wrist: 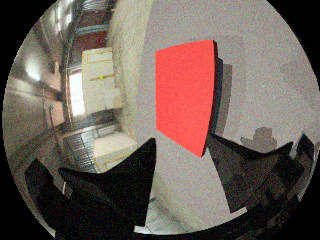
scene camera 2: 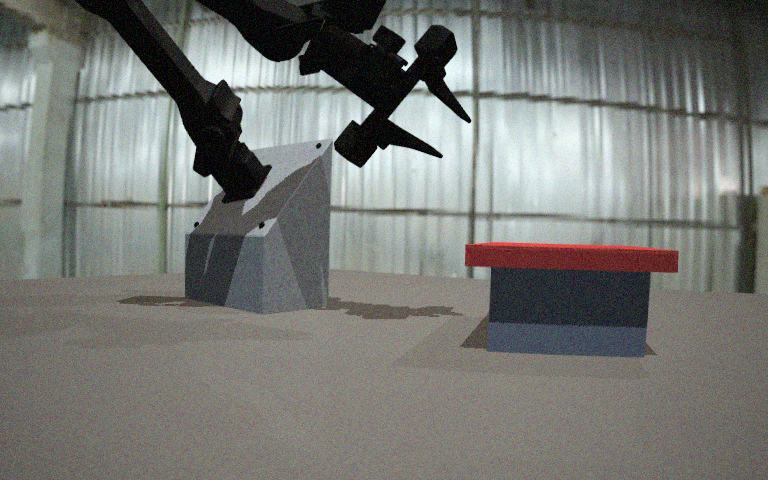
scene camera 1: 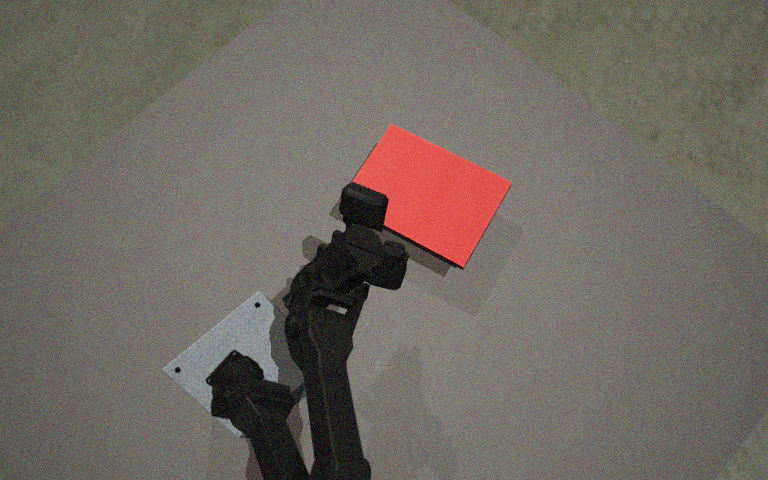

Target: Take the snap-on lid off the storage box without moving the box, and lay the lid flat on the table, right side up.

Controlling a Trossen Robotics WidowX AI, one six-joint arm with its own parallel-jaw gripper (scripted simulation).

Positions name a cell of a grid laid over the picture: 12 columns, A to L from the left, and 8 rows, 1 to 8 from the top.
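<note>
My gripper (scene camera 2: H3), visible. Same gripper (wrist: G5). Gripper again (scene camera 1: F4). A lid (scene camera 1: G4). Lid too (wrist: G3). Also lid (scene camera 2: H5). A storage box (scene camera 2: I6).
</note>
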